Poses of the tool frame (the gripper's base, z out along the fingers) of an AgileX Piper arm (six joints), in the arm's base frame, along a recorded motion.
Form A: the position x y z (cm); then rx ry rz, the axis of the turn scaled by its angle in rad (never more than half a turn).
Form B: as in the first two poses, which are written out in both.
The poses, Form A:
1: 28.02 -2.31 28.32 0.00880 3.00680 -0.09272
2: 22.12 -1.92 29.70 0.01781 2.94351 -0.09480
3: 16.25 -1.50 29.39 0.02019 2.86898 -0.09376
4: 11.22 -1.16 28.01 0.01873 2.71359 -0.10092
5: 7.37 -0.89 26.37 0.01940 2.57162 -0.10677
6: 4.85 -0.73 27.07 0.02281 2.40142 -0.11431
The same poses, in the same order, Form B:
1: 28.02 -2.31 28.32 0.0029 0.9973 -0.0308 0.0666
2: 22.12 -1.92 29.70 0.0060 0.9946 -0.0320 0.0981
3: 16.25 -1.50 29.39 0.0070 0.9903 -0.0324 0.1351
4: 11.22 -1.16 28.01 0.0067 0.9767 -0.0363 0.2114
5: 7.37 -0.89 26.37 0.0072 0.9591 -0.0398 0.2800
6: 4.85 -0.73 27.07 0.0088 0.9317 -0.0444 0.3604
